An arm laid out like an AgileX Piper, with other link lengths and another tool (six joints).
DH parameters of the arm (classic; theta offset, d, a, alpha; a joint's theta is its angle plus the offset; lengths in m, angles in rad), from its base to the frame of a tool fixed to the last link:
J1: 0 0.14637 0 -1.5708
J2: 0.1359 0 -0.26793 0
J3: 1.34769 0 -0.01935 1.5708
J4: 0 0.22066 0 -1.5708
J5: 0 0 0 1.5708
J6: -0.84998 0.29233 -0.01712 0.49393
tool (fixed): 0 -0.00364 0 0
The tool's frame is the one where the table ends.
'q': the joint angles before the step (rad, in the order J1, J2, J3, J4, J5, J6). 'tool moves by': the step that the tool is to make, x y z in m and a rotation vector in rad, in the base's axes. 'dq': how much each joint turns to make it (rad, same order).
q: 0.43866 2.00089 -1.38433 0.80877 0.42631 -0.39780
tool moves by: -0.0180 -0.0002 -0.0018 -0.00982 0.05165 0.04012
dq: -0.00765 -0.01804 -0.00119 -0.04410 0.08348 0.03529
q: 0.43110 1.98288 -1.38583 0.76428 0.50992 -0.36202
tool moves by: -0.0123 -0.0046 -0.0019 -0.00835 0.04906 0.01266
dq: -0.01141 -0.01410 -0.00116 -0.03867 0.06505 0.04454
